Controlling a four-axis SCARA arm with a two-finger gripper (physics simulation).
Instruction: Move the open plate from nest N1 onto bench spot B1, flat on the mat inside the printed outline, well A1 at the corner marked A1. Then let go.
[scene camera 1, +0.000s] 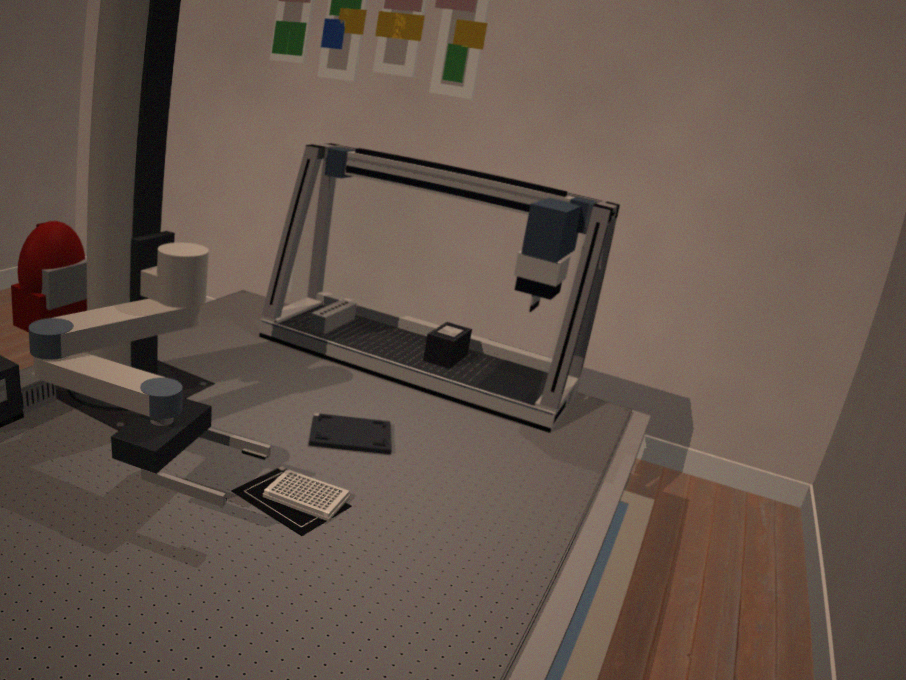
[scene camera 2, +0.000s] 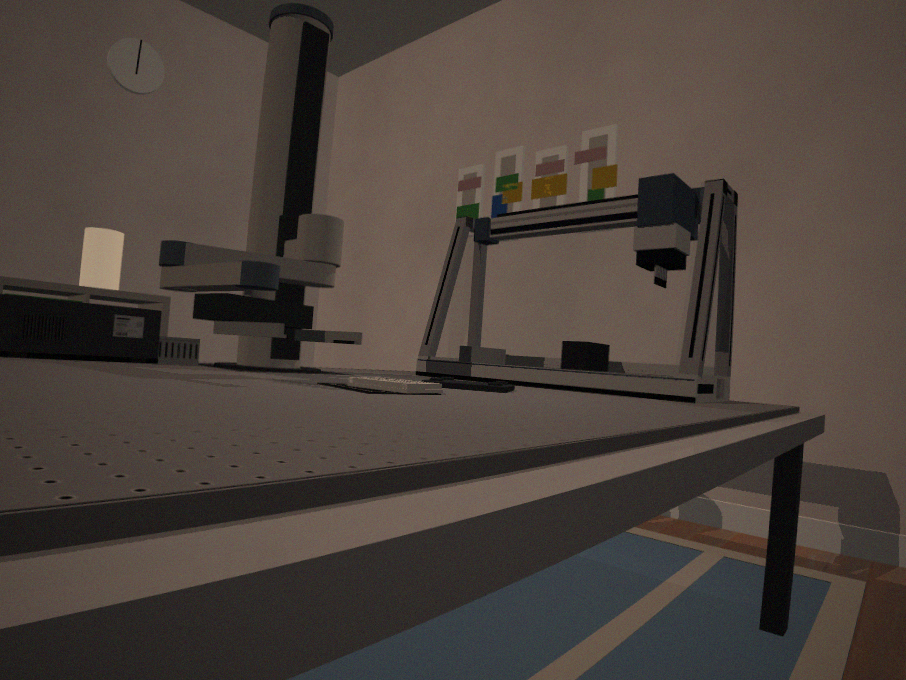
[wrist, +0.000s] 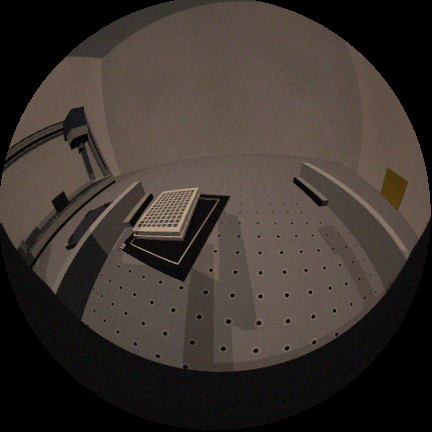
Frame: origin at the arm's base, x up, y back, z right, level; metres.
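Seen in the pictures: gripper, between the fingertips: (scene camera 1: 247, 474) (scene camera 2: 324, 334) (wrist: 221, 176).
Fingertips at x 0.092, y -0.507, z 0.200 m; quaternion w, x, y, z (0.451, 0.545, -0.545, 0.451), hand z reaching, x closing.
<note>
A point is followed by its place in that frame.
The pale open plate (scene camera 1: 305, 493) {z 0.104, x 0.029, y -0.561 m} (scene camera 2: 395, 385) {z 0.132, x 0.024, y -0.601 m} (wrist: 167, 212) {z 0.103, x 0.028, y -0.540 m} rests on the black mat (scene camera 1: 254, 494) {z 0.146, x 0.015, y -0.483 m} (wrist: 170, 250) {z 0.133, x 0.015, y -0.480 m} of bench spot B1. It is shifted across the printed outline toward one side, and a strip of mat inside the outline shows bare beside it. A small pale mark (wrist: 122, 246) {z 0.046, x 0.015, y -0.470 m} is at the mat's left corner in the wrist view; its lettering is too small to read. The dark nest N1 (scene camera 1: 351, 433) {z -0.143, x 0.025, y -0.512 m} (wrist: 87, 222) {z -0.150, x 0.025, y -0.500 m} stands behind with no plate on it. My gripper (scene camera 1: 246, 475) {z 0.200, x 0.092, y -0.507 m} (scene camera 2: 322, 334) {z 0.200, x 0.092, y -0.507 m} (wrist: 221, 176) {z 0.200, x 0.092, y -0.507 m} is open and empty, above bench level, its fingertips beside the plate.
A gantry frame (scene camera 1: 439, 382) {z -0.450, x 0.049, y -0.569 m} (scene camera 2: 563, 379) {z -0.450, x 0.038, y -0.543 m} stands at the back of the bench, with a tool head (scene camera 1: 550, 234) {z -0.465, x 0.446, y -0.753 m} (scene camera 2: 665, 208) {z -0.465, x 0.424, y -0.762 m} hanging at its right end. A black block (scene camera 1: 447, 344) {z -0.515, x 0.120, y -0.550 m} (scene camera 2: 584, 355) {z -0.515, x 0.098, y -0.559 m} and a grey rack (scene camera 1: 334, 315) {z -0.530, x 0.101, y -0.227 m} stand on its deck.
</note>
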